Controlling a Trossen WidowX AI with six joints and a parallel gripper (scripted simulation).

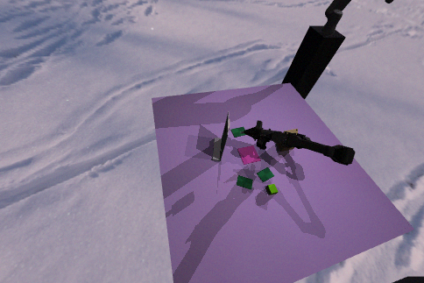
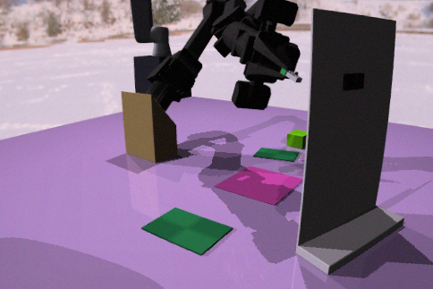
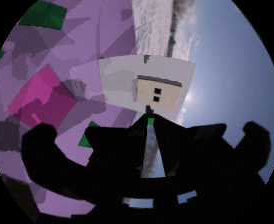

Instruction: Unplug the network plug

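Now: gripper tip 200 mm above the magenta marked square, 70 mm past it and 40 mm to the right of it. Round my gripper tip: grey upright panel: 110 mm ahead, 80 mm below, 30 mm to the right.
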